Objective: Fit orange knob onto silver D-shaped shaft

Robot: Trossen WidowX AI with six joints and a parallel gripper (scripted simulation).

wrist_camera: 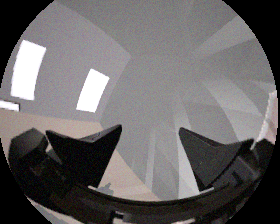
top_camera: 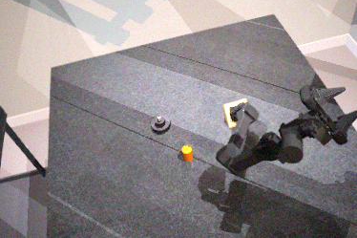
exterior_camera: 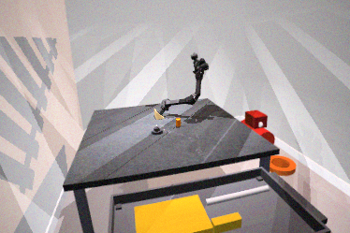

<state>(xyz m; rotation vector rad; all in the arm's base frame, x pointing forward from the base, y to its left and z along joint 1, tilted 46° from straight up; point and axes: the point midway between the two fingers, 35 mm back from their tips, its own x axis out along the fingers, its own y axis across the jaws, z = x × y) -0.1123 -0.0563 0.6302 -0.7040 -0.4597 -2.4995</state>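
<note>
Now: the orange knob 410 mm ahead of my gripper tip, 300 mm to the right of it and 490 mm below it. From my gripper tip the other things lie so: dark round pedestal: 490 mm ahead, 490 mm to the right, 510 mm below.
</note>
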